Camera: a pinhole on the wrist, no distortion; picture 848 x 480 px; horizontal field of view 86.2 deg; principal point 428.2 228.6 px. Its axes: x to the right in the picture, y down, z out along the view. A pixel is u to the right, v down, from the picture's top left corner.
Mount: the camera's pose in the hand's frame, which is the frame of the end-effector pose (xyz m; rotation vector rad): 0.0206 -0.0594 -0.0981 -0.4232 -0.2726 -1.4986
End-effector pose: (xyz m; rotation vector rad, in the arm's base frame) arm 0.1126 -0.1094 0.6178 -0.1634 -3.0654 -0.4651
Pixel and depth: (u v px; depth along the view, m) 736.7 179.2 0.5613
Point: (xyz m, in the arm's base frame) 0.0526 -0.0890 0.0221
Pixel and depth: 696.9 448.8 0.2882
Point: -0.0948 -0.1065 0.3932
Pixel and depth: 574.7 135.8 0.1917
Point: 0.1053 -0.1095 0.5084
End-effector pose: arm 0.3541 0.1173 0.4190 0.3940 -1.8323 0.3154
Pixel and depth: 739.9 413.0 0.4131
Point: 0.0193 -0.1834 0.5427
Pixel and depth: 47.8 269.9 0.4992
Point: -0.0369 0.5263 0.4412
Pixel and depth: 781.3 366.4 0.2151
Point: 0.2338 -0.0655 0.4841
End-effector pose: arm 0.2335 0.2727 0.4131 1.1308 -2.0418 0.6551
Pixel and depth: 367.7 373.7 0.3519
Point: -0.0068 0.1274 0.4074
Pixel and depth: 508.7 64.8 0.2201
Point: 0.2070 0.2037 0.3062
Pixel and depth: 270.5 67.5 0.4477
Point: -0.0453 0.2833 0.1445
